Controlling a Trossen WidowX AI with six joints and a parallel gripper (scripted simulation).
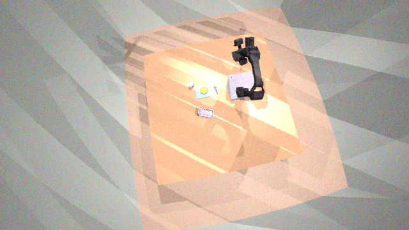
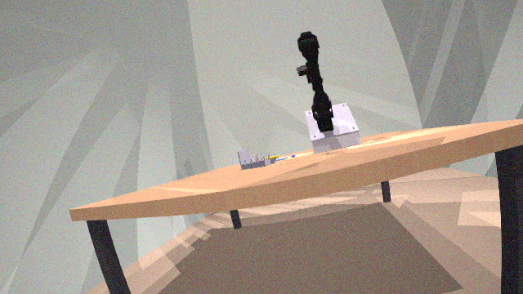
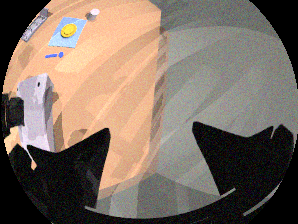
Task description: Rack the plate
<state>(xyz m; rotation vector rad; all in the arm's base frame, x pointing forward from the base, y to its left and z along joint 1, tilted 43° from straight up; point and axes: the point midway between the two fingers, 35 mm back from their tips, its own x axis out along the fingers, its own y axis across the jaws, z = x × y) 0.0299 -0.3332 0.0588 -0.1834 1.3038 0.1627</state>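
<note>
The yellow plate lies 340 mm below my gripper tip, 270 mm ahead of it and 140 mm to the left of it. Round my gripper tip: light blue mat 350 mm below, 280 mm ahead, 140 mm to the left; small white cup 380 mm ahead, 330 mm below, 70 mm to the left; blue utensil 350 mm below, 170 mm ahead, 140 mm to the left.
</note>
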